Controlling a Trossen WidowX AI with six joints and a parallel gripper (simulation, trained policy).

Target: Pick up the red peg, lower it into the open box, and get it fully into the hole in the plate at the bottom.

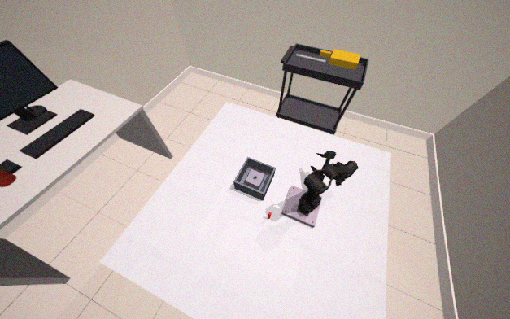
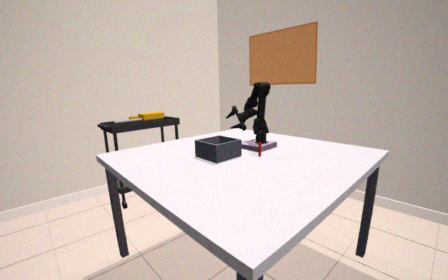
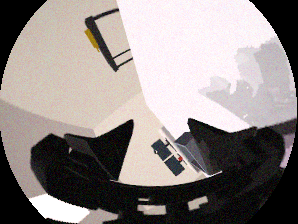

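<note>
Right now my gripper tip is 7 cm short of the red peg, 40 cm to the right of it and 10 cm above it. From my gripper tip the other things lie so: dark grey box 26 cm ahead, 25 cm to the left, 12 cm below; grey plate 26 cm ahead, 25 cm to the left, 10 cm below.
</note>
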